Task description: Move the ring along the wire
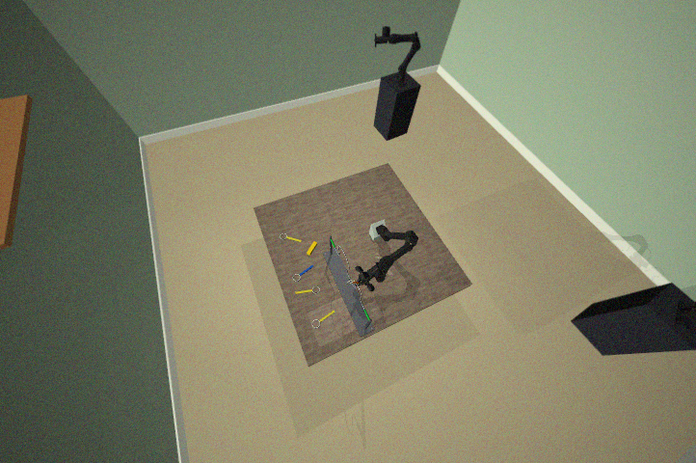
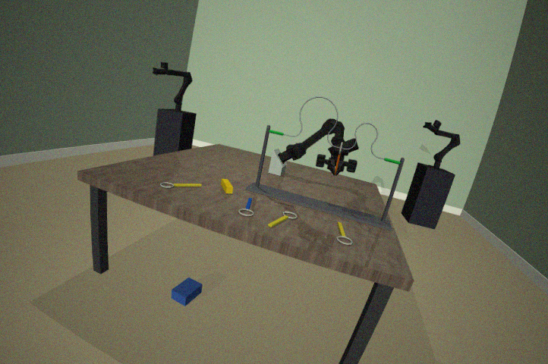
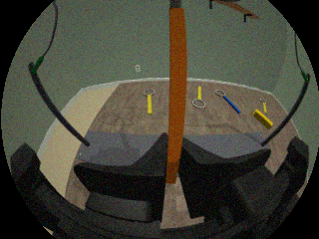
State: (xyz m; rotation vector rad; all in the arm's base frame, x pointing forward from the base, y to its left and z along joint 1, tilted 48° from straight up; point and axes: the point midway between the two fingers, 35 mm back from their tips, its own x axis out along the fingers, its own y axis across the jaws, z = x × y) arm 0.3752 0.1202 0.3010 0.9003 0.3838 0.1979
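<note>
My gripper tip is now 1 cm short of the orange-handled ring, 1 cm to the left of it and 9 cm below it. Also, from my gripper tip: blue block (27 cm ahead, 51 cm to the right, 63 cm below); then yellow block (11 cm ahead, 45 cm to the right, 14 cm below); then blue-handled ring (27 cm ahead, 30 cm to the right, 15 cm below).
</note>
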